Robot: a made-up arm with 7 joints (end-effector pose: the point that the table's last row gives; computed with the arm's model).
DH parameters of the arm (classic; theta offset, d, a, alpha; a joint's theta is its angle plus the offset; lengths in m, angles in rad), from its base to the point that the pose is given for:
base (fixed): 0 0 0 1.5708
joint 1: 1.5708 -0.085 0 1.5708
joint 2: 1.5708 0 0 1.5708
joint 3: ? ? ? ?
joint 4: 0 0 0 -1.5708
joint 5: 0 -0.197 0 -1.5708
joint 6: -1.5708 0 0 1.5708
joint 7: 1.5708 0 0 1.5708
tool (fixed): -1.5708 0 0 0
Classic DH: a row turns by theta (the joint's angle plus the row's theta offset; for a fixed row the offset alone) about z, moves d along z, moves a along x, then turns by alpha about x.
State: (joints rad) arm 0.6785 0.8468 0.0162 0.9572 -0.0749 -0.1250 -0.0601
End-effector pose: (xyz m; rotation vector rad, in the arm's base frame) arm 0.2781 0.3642 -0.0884 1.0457 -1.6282 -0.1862
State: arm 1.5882 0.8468 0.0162 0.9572 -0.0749 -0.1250 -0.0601
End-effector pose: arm 0.2406 0.3642 0.1653 1.2114 -2.4263 0.3466
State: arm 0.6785 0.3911 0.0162 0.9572 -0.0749 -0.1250 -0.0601
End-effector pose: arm 0.3397 0.2286 -0.1648 0.5427 -1.7293 -0.0813
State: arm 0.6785 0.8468 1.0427 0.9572 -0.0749 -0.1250 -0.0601
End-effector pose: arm 0.1518 0.4547 -0.0589 1.2353 -1.8510 0.9817
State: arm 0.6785 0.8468 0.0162 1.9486 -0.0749 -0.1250 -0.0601
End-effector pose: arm 0.2178 0.2251 0.0216 1.0222 -2.5481 -0.6938
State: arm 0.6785 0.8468 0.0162 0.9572 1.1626 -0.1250 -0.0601
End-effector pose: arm 0.2781 0.3642 -0.0884 0.0195 -1.9500 0.7866
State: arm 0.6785 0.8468 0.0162 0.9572 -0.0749 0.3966 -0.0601
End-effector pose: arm 0.2781 0.3642 -0.0884 1.0171 -1.1410 0.0645
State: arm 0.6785 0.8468 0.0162 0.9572 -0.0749 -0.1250 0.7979
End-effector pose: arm 0.2781 0.3642 -0.0884 0.3782 -1.3295 -0.8021
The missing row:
joint 3: 1.5708 -0.257 0 1.5708
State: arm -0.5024 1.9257 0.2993 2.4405 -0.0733 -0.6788 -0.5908
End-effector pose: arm 0.1412 0.1718 0.0047 -0.2759 -2.3936 -1.9211
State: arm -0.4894 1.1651 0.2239 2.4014 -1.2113 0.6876 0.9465
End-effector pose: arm 0.1064 0.1991 -0.0758 1.3339 -0.4555 -1.4663
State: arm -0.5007 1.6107 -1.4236 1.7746 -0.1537 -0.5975 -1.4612
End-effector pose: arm -0.0626 0.3096 -0.1733 0.2832 -1.1825 -0.8578
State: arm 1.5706 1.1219 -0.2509 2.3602 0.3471 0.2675 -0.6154
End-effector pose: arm 0.0819 0.1756 0.1344 -0.8476 2.6288 0.0447
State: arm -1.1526 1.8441 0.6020 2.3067 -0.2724 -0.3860 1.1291
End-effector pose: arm 0.1524 0.1828 -0.0640 -0.3139 -0.0319 -2.9157
